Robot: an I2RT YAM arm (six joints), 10 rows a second.
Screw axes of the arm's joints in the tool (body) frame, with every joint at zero. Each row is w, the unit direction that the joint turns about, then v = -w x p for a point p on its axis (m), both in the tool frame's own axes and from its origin. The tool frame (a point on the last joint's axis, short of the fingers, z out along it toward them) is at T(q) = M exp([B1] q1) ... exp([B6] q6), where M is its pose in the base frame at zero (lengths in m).
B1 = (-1, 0, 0, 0, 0.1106, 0)
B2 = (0, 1, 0, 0.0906, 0, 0.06)
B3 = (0, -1, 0, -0.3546, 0, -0.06)
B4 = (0, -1, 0, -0.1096, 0, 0)
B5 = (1, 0, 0, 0, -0.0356, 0)
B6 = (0, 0, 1, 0, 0, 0)
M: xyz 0.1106 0 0.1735 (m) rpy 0 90 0 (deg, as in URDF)
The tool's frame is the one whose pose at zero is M.
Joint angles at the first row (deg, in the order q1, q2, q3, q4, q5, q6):
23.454 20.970 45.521 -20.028 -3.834 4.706
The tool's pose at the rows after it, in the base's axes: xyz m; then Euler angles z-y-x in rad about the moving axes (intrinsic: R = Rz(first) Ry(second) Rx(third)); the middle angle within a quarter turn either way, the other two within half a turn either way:
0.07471, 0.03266, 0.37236, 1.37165, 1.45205, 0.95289
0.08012, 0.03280, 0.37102, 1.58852, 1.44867, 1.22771
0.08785, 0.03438, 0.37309, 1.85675, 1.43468, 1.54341
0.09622, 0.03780, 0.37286, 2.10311, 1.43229, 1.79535
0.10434, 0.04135, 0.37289, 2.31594, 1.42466, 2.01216
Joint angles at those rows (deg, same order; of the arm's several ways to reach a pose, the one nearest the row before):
23.467 21.202 45.604 -20.467 -0.335 5.577
23.466 22.439 45.807 -21.017 2.926 6.473
23.450 24.913 47.071 -21.944 5.511 7.775
23.382 27.266 47.710 -22.214 5.627 7.913
23.456 29.595 48.421 -22.411 5.803 7.943

